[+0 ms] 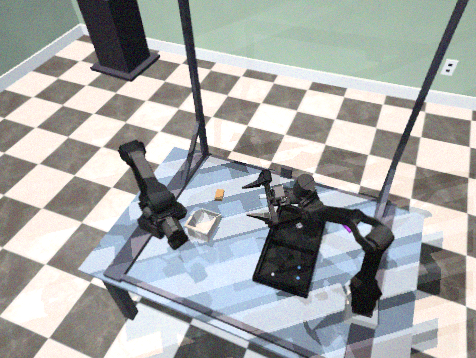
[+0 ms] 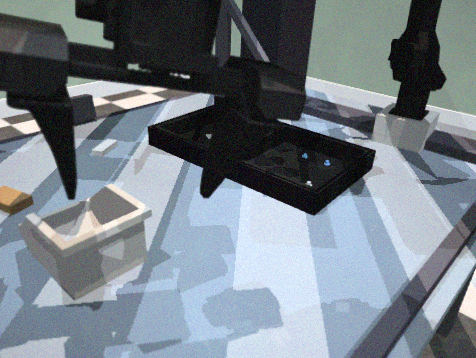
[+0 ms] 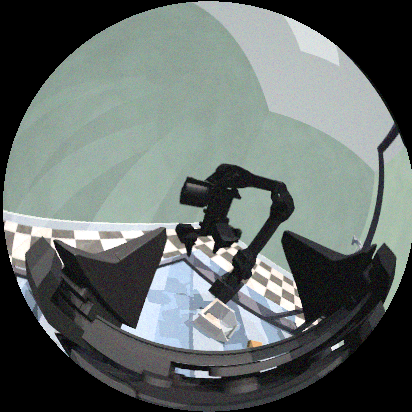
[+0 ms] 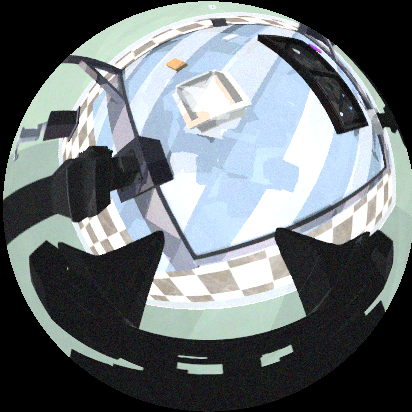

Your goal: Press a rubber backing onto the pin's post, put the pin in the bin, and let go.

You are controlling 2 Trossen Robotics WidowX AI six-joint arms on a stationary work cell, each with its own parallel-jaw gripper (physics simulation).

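Seen in the pictures: left gripper, fingertip midpoint: (image 1: 244, 201) (image 3: 227, 235); right gripper, fingertip midpoint: (image 2: 142, 196) (image 3: 201, 254) (image 4: 221, 235); left arm's base, origin of the base link: (image 1: 362, 306) (image 2: 408, 113); right arm's base, origin of the base link: (image 3: 231, 281) (image 4: 126, 170).
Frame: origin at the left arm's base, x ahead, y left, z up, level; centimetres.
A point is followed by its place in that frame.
A black two-compartment tray (image 1: 277, 257) @(x 32.0, y -13.7, z -5.3 cm) (image 2: 280, 190) @(x 38.7, y -7.8, z -3.9 cm) (image 4: 332, 122) @(x 39.0, y -4.7, z -5.2 cm) holds two small blue pieces (image 2: 305, 156) @(x 23.4, y -11.2, z -4.7 cm) (image 2: 327, 163) @(x 22.9, y -6.9, z -5.0 cm) and a small white piece (image 1: 272, 274) @(x 32.3, y -5.8, z -4.9 cm) (image 2: 309, 183) @(x 32.3, y -5.9, z -4.8 cm) in one compartment, and another white piece (image 1: 299, 225) @(x 26.2, y -31.1, z -5.2 cm) (image 2: 209, 136) @(x 26.7, y -31.5, z -5.2 cm) in the other. Which are pins or backings I cannot tell. The beige bin (image 1: 197, 236) @(x 66.0, y -14.1, z -4.2 cm) (image 2: 115, 250) @(x 65.3, y -14.0, z -2.0 cm) (image 3: 212, 330) @(x 60.4, y -20.2, z -2.2 cm) stands between the arms; I make out no pin in it. My left gripper (image 1: 245, 201) @(x 43.8, y -9.8, z 31.5 cm) is open and empty, above the table beyond the tray. My right gripper (image 2: 139, 195) @(x 71.5, y -1.6, z 12.7 cm) (image 3: 201, 254) @(x 71.5, y -1.6, z 12.7 cm) (image 4: 221, 235) @(x 71.5, y -1.6, z 12.7 cm) is open and empty, fingers downward.
An orange block (image 1: 219, 194) @(x 64.3, y -38.2, z -4.4 cm) (image 2: 15, 199) @(x 64.3, y -36.5, z -4.4 cm) (image 4: 176, 64) @(x 64.5, y -37.1, z -4.4 cm) lies near the bin. A purple block (image 1: 347, 228) @(x 6.9, y -34.3, z -4.7 cm) (image 4: 314, 48) lies beyond the tray, partly hidden by the left arm. A flat white block (image 2: 105, 147) @(x 44.3, y -42.1, z -4.8 cm) (image 4: 230, 37) @(x 44.2, y -42.1, z -4.9 cm) and a dark box (image 1: 286, 172) @(x 37.1, y -57.1, z -2.1 cm) (image 2: 84, 108) @(x 37.2, y -57.1, z -2.5 cm) are farther back.
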